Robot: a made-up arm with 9 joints.
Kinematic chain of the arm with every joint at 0, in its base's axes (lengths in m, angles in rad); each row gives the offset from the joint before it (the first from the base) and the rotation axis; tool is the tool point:
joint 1: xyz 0 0 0.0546 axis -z
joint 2: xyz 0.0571 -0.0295 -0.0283 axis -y
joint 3: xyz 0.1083 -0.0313 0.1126 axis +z
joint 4: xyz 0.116 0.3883 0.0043 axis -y
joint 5: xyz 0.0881 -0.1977 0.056 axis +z
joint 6: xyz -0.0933 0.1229 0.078 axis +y
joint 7: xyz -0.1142 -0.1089 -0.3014 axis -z
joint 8: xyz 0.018 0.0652 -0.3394 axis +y
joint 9: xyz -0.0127 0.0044 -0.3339 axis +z
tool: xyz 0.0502 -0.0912 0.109
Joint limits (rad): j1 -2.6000..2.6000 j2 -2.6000..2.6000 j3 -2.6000..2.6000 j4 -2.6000..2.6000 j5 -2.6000..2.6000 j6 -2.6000..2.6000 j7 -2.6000..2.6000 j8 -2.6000..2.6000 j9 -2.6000..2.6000
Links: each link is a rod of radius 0.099 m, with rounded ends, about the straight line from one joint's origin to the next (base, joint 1, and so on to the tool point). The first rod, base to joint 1, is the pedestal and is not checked.
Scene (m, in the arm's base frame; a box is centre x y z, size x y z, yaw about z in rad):
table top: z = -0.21
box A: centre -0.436 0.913 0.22 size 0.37 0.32 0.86 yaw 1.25
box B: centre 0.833 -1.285 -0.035 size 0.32 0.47 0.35 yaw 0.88
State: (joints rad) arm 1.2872 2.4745 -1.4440 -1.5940 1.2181 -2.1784 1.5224 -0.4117 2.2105
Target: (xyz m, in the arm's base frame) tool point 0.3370 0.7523 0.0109
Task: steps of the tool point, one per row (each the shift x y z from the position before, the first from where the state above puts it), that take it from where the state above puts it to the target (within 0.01 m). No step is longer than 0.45 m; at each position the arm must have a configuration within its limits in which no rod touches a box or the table.
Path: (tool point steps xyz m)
1: 0.1137 0.0779 0.0735
2: 0.1518 0.0600 0.0529
3: 0.1783 0.0378 0.0221
4: 0.1887 0.0123 -0.0133
5: 0.1834 0.2613 -0.2466
6: 0.1996 0.1136 -0.3253
7: 0.1521 -0.0413 -0.3458

